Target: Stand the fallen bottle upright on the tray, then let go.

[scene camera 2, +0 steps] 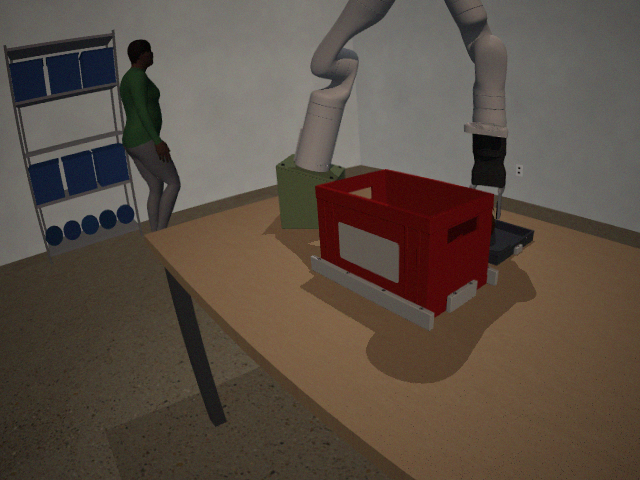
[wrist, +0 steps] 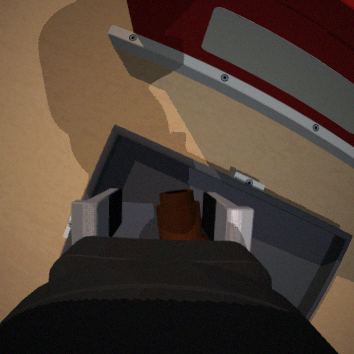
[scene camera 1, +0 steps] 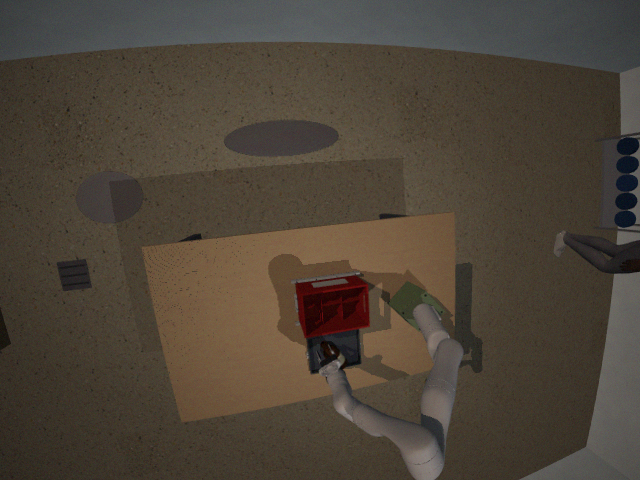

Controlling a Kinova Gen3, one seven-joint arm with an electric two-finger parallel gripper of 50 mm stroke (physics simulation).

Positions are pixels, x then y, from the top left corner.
Scene:
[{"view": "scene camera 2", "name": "my gripper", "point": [485,216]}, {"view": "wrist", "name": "my gripper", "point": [161,207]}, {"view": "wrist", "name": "brown bottle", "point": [178,215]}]

